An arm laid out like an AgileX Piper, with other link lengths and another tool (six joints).
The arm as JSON. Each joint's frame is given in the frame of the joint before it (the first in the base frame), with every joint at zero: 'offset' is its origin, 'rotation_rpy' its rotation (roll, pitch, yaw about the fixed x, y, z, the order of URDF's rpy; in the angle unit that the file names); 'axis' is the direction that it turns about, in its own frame. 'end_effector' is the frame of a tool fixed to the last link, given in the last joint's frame.
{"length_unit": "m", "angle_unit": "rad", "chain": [
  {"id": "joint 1", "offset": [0.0, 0.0, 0.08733], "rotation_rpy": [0.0, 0.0, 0.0], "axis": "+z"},
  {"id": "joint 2", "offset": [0.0, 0.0, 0.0], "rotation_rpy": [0.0, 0.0, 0.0], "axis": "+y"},
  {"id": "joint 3", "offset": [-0.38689, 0.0, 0.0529], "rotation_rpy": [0.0, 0.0, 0.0], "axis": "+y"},
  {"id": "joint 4", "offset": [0.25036, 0.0, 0.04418], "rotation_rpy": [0.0, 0.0, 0.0], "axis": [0.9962, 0.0, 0.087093]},
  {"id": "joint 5", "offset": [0.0, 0.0, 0.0], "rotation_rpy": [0.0, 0.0, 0.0], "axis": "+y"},
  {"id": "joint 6", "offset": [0.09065, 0.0, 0.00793], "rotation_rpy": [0.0, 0.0, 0.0], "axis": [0.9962, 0.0, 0.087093]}
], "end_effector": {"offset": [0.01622, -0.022, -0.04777], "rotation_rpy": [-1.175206, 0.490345, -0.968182]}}
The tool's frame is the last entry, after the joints.
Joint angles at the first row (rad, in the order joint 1, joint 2, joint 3, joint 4, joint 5, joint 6):
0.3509 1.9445 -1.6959 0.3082 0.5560 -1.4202
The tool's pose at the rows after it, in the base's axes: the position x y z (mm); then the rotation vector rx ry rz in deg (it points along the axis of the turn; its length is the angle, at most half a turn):
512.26 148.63 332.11 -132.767 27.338 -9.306
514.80 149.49 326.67 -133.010 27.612 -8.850
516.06 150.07 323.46 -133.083 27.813 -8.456
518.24 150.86 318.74 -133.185 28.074 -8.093
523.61 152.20 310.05 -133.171 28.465 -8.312
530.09 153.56 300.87 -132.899 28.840 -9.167
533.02 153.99 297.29 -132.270 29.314 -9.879
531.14 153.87 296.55 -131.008 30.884 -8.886
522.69 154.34 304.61 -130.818 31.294 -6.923
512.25 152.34 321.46 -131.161 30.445 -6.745
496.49 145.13 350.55 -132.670 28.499 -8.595
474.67 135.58 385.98 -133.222 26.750 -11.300
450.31 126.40 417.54 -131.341 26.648 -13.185
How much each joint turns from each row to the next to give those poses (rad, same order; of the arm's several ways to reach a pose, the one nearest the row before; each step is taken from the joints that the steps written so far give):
0.0000 0.0130 0.0000 0.0000 0.0000 0.0000
0.0000 0.0106 0.0000 0.0000 -0.0022 0.0000
0.0000 0.0059 0.0000 0.0019 0.0000 0.0000
0.0000 0.0091 0.0000 0.0015 -0.0031 0.0000
0.0000 0.0191 0.0000 -0.0001 -0.0201 0.0000
0.0000 0.0215 0.0000 0.0001 -0.0321 0.0000
0.0000 0.0091 0.0000 0.0006 -0.0211 0.0066
0.0001 -0.0020 0.0000 0.0057 0.0065 0.0271
0.0035 -0.0223 0.0000 0.0020 0.0425 0.0171
0.0023 -0.0364 0.0000 -0.0100 0.0370 0.0050
0.0000 -0.0594 0.0000 -0.0400 0.0439 0.0016
0.0000 -0.0751 0.0000 -0.0363 0.0426 0.0078
0.0000 -0.0735 0.0000 -0.0109 0.0331 0.0307

